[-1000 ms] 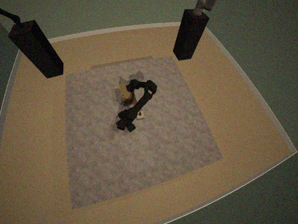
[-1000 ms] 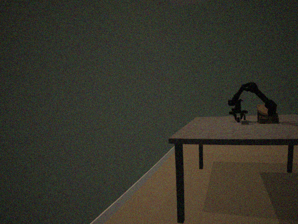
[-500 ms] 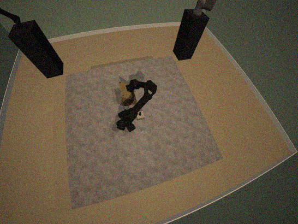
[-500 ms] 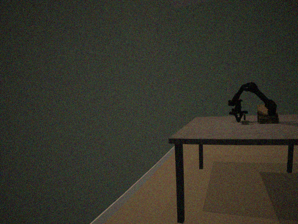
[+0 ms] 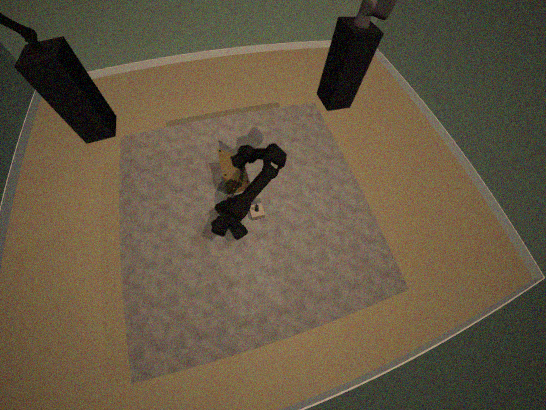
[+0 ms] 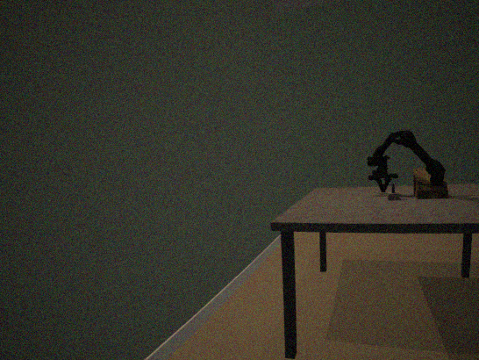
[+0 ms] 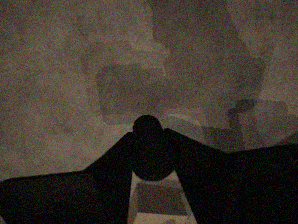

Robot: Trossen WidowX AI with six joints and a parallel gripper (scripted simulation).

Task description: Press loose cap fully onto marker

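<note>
Now: gripper tip 13 cm to the right of the pale holder block, 5 cm past it and 2 cm above it. Round my gripper tip: dark cap (1 cm above).
</note>
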